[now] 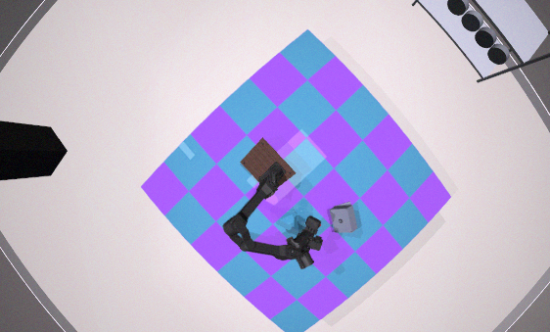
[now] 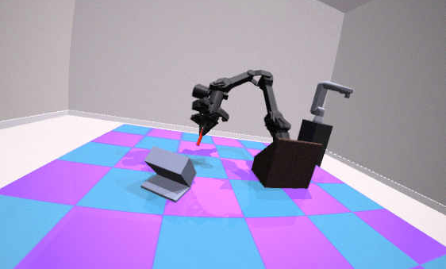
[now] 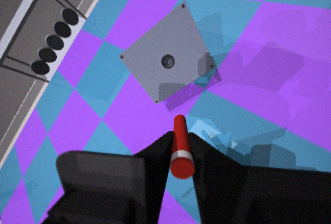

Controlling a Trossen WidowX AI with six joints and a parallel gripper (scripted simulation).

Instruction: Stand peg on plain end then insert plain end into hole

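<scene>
Now: gripper tip 90 mm short of the grey sloped panel, 120 mm to the right of it and 80 mm above it. The rest, counted from my gripper tip: red peg (10 mm to the right, 10 mm above).
</scene>
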